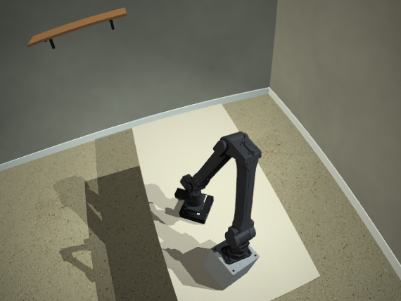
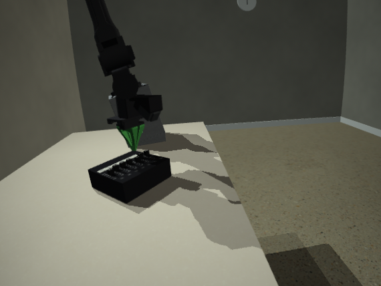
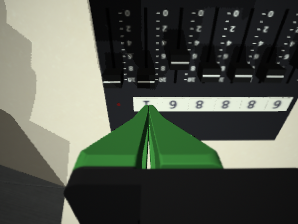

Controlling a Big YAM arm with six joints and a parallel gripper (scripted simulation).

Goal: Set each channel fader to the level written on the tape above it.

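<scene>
My gripper is now 3 cm to the right of the master fader cap and 2 cm above it. Round my hand: channel 2 fader 8 cm ahead, 4 cm to the right, 2 cm below; then channel 1 fader cap 10 cm ahead, 5 cm to the right, 2 cm below.
</scene>
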